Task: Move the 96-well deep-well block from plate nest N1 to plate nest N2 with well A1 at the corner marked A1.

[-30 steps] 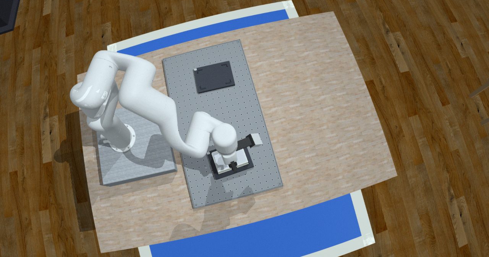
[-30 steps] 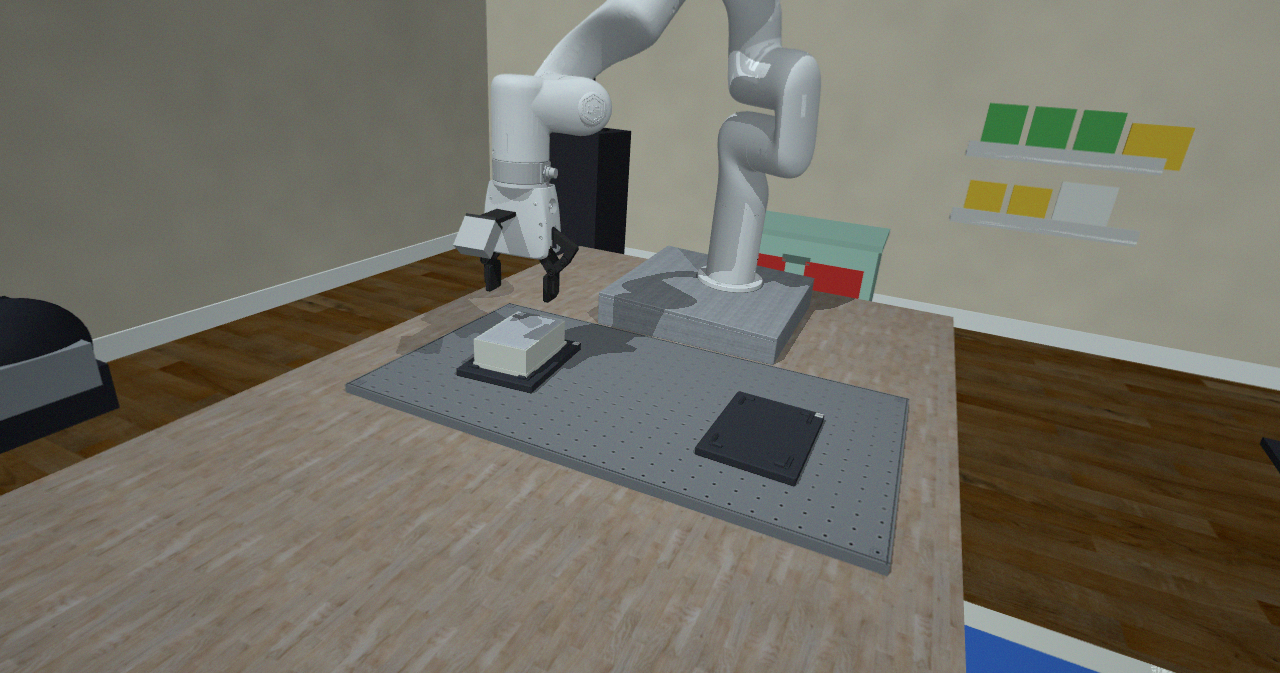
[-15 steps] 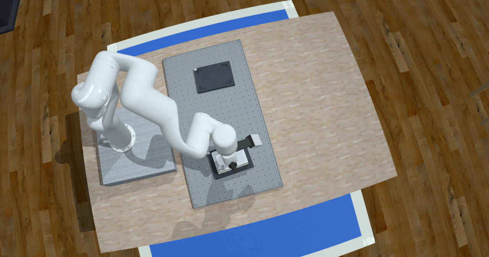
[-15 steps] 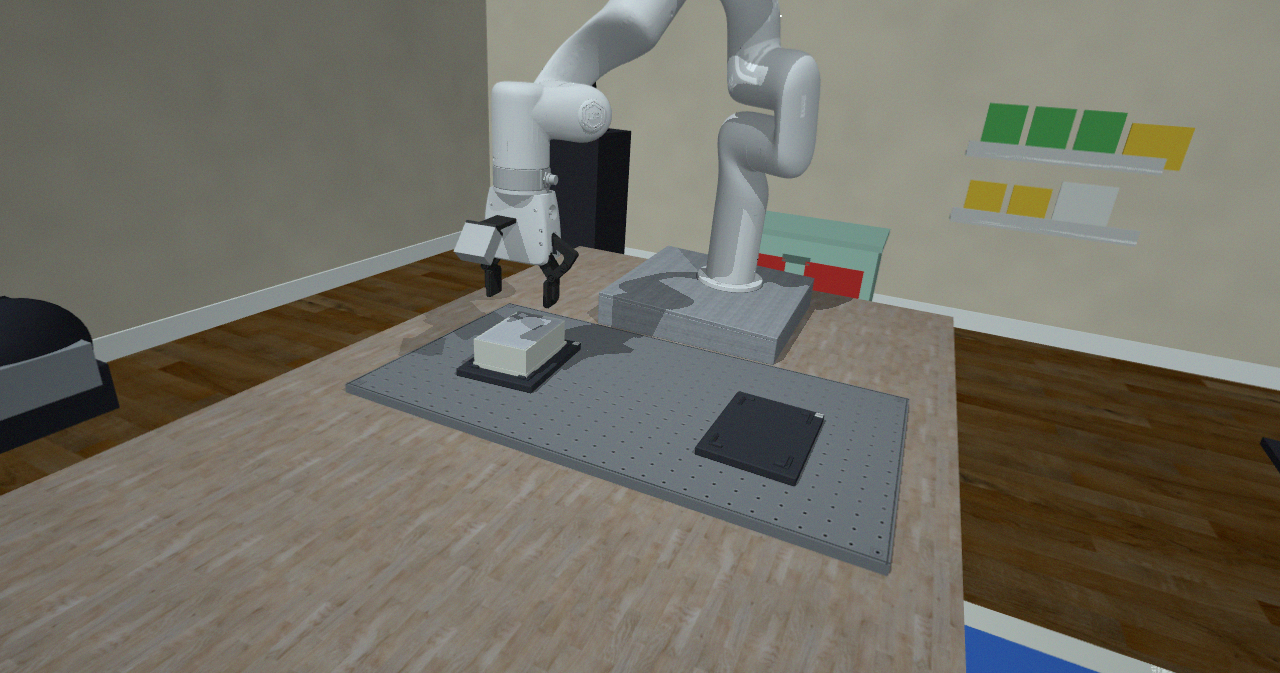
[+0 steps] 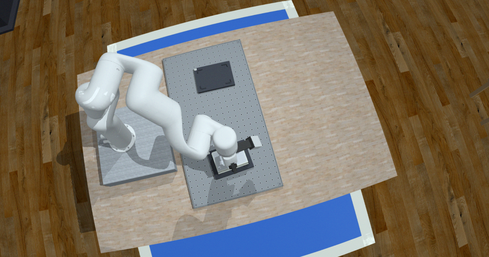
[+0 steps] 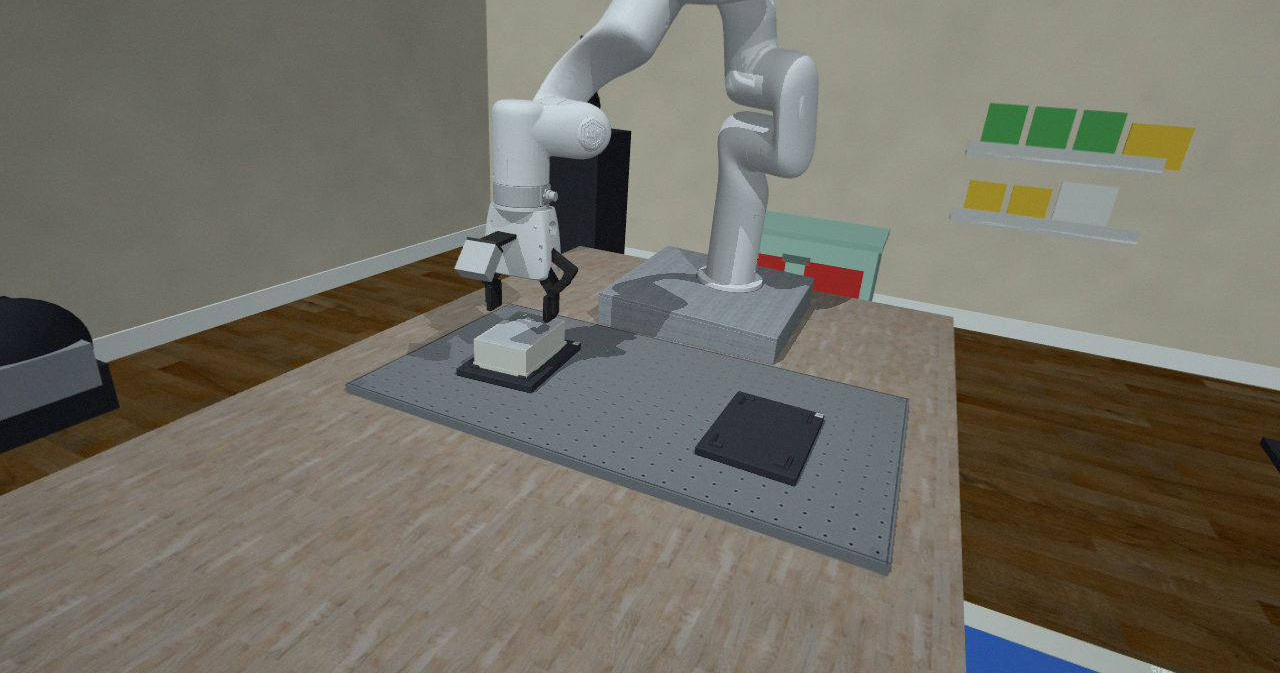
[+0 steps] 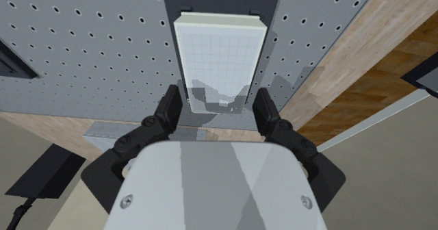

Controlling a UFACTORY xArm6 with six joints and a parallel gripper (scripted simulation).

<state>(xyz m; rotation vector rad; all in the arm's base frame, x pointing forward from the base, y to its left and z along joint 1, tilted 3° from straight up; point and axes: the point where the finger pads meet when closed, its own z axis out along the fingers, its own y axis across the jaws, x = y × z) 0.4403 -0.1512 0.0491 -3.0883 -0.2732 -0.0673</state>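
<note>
Now: hand 5 cm above the white 96-well deep-well block. Round my hand: dark plate nest N2 (38 cm to the left, 8 cm below, 1 cm behind); then dark plate nest N1 (8 cm below).
</note>
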